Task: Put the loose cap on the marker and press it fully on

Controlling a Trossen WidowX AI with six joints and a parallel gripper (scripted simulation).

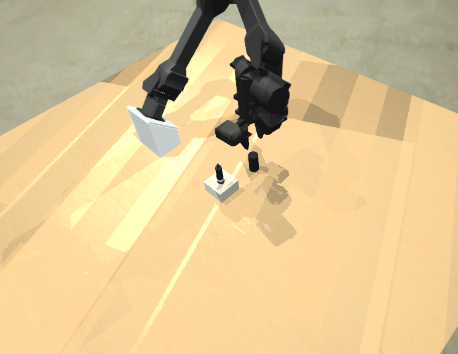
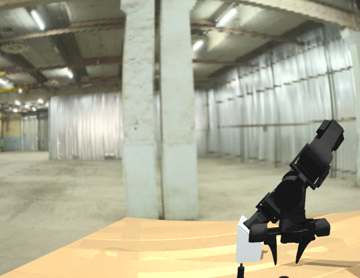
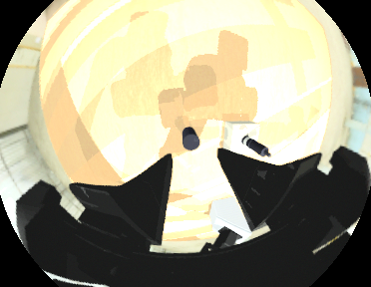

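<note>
Now: gripper tip 70 mm above the marker cap.
</note>
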